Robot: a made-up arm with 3 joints. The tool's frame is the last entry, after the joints. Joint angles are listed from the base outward. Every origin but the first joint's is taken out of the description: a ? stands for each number. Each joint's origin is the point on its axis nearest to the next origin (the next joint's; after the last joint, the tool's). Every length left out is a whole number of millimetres.
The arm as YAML. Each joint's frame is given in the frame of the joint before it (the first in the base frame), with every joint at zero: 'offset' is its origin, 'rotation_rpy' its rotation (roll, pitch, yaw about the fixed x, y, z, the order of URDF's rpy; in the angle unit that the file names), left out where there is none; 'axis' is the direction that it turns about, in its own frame. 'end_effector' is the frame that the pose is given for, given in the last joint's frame.
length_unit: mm
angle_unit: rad
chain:
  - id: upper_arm
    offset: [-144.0, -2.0, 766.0]
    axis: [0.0, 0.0, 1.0]
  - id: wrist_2
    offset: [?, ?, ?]
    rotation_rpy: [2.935, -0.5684, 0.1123]
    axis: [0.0, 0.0, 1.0]
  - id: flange
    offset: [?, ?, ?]
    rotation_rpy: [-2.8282, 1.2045, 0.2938]
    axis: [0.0, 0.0, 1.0]
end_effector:
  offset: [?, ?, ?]
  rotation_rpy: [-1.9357, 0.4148, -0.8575]
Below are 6 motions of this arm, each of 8 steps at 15 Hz.
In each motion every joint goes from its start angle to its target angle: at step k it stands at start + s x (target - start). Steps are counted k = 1, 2, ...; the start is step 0. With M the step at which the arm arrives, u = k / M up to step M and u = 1 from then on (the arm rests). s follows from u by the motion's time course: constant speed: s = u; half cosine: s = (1 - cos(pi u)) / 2; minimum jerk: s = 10 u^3 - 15 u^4 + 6 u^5.
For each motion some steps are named. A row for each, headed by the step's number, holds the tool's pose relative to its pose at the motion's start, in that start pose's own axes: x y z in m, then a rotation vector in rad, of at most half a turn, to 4 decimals.
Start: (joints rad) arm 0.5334 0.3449 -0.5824
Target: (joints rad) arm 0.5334 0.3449 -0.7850
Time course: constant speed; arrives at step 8
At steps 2, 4, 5, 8:
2: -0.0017 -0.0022 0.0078 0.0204 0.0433 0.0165
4: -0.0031 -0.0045 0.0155 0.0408 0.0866 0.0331
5: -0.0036 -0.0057 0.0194 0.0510 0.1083 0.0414
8: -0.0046 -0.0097 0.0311 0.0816 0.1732 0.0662

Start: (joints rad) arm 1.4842 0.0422 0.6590
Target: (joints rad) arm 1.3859 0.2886 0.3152
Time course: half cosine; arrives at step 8
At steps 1, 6, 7, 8:
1: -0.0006 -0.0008 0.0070 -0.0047 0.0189 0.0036
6: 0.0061 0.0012 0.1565 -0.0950 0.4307 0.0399
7: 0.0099 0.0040 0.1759 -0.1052 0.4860 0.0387
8: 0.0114 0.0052 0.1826 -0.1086 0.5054 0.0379

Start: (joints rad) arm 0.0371 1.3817 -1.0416
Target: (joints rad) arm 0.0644 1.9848 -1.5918
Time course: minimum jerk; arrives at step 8
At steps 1, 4, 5, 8:
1: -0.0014 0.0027 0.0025 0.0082 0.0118 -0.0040
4: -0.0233 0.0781 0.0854 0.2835 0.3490 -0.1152
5: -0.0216 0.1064 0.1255 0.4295 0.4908 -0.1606
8: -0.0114 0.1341 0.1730 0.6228 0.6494 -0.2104

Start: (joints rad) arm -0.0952 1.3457 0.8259
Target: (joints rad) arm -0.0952 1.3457 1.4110
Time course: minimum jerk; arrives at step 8
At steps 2, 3, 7, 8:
2: 0.0025 0.0023 -0.0092 -0.0244 -0.0518 -0.0198
3: 0.0079 0.0056 -0.0243 -0.0649 -0.1377 -0.0526
7: 0.0437 0.0102 -0.0806 -0.2320 -0.4922 -0.1880
8: 0.0447 0.0102 -0.0818 -0.2358 -0.5002 -0.1911

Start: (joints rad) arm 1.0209 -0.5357 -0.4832
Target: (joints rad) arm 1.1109 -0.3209 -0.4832
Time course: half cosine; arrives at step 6
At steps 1, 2, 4, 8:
1: 0.0001 0.0017 0.0007 0.0037 0.0068 -0.0063
2: 0.0007 0.0064 0.0028 0.0136 0.0257 -0.0235
4: 0.0037 0.0189 0.0097 0.0403 0.0785 -0.0692
8: 0.0060 0.0250 0.0137 0.0533 0.1056 -0.0914

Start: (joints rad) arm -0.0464 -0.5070 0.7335
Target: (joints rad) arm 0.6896 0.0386 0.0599
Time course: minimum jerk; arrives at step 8
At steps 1, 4, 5, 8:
1: -0.0020 0.0010 -0.0020 0.0092 0.0127 0.0002
4: -0.0381 0.0321 -0.0588 0.3106 0.3869 0.0479
5: -0.0392 0.0465 -0.0853 0.4620 0.5541 0.0985
8: -0.0275 0.0640 -0.1206 0.6509 0.7519 0.1871

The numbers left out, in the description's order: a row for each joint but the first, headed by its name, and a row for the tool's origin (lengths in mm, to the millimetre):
wrist_2: -372.0 -64.0 0.0
flange: -243.0 -113.0 0.0
tool: -134.0 92.0 0.0

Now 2 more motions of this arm.
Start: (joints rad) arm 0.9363 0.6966 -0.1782
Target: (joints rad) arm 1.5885 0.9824 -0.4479
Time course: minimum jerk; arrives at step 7
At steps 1, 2, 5, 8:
1: 0.0053 -0.0011 0.0004 0.0054 0.0068 0.0119
2: 0.0330 -0.0061 0.0028 0.0317 0.0424 0.0747
5: 0.1981 -0.0029 0.0289 0.1261 0.2561 0.4514
8: 0.2309 0.0047 0.0369 0.1326 0.2998 0.5288

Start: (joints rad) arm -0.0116 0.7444 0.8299
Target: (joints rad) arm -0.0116 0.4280 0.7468
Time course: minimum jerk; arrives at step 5
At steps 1, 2, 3, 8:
1: -0.0008 0.0002 -0.0049 0.0150 -0.0085 -0.0005
2: -0.0035 0.0016 -0.0272 0.0822 -0.0471 -0.0021
3: -0.0053 0.0055 -0.0586 0.1761 -0.1024 -0.0016
8: -0.0050 0.0108 -0.0859 0.2572 -0.1513 0.0013

